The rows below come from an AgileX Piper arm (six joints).
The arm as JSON. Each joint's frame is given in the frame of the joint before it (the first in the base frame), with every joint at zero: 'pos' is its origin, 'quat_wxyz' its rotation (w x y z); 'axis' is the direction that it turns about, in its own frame. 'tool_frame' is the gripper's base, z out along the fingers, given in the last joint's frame.
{
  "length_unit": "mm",
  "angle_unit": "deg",
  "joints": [
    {
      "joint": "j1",
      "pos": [
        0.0,
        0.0,
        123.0
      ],
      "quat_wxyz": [
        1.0,
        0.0,
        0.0,
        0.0
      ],
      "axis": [
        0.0,
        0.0,
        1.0
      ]
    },
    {
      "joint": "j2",
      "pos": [
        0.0,
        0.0,
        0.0
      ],
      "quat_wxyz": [
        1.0,
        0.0,
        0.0,
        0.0
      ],
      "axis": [
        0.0,
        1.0,
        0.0
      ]
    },
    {
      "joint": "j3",
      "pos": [
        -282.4,
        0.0,
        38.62
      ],
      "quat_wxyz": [
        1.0,
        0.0,
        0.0,
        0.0
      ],
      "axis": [
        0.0,
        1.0,
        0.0
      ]
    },
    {
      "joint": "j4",
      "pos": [
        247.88,
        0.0,
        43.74
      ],
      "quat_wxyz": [
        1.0,
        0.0,
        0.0,
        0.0
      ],
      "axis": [
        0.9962,
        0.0,
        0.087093
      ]
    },
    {
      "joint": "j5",
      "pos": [
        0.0,
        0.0,
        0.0
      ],
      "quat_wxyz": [
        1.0,
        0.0,
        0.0,
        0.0
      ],
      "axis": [
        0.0,
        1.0,
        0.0
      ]
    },
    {
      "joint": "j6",
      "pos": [
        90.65,
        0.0,
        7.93
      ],
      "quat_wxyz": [
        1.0,
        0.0,
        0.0,
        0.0
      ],
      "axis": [
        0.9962,
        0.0,
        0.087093
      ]
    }
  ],
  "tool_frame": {
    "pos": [
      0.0,
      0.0,
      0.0
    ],
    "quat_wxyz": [
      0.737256,
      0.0,
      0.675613,
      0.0
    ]
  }
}
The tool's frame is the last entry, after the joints.
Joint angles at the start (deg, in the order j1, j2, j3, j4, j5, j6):
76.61, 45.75, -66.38, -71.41, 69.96, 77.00
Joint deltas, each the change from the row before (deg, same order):
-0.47, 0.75, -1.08, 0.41, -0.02, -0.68
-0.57, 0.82, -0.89, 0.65, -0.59, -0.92
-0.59, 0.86, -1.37, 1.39, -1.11, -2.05
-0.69, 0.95, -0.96, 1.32, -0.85, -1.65
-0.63, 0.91, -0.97, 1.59, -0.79, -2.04
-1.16, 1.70, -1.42, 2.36, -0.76, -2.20
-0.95, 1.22, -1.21, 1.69, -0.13, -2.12
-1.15, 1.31, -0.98, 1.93, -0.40, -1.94
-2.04, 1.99, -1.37, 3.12, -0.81, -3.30
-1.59, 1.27, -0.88, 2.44, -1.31, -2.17
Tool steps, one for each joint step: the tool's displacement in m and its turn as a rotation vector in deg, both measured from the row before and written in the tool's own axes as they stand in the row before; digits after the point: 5 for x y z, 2 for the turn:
-0.00270, 0.00244, 0.00094, 0.26, 0.10, -0.19
-0.00153, 0.00364, 0.00154, -0.20, 0.25, -0.56
-0.00286, 0.00461, 0.00100, -0.98, 0.57, -1.02
-0.00084, 0.00459, 0.00213, -0.52, 0.72, -1.05
-0.00066, 0.00450, 0.00203, -0.64, 0.94, -1.27
-0.00004, 0.00720, 0.00474, -0.31, 1.61, -1.29
-0.00090, 0.00410, 0.00335, 0.18, 1.17, -1.25
0.00025, 0.00470, 0.00453, 0.08, 1.38, -1.16
0.00055, 0.00670, 0.00788, 0.08, 2.13, -1.96
-0.00031, 0.00475, 0.00565, -0.62, 1.22, -0.95

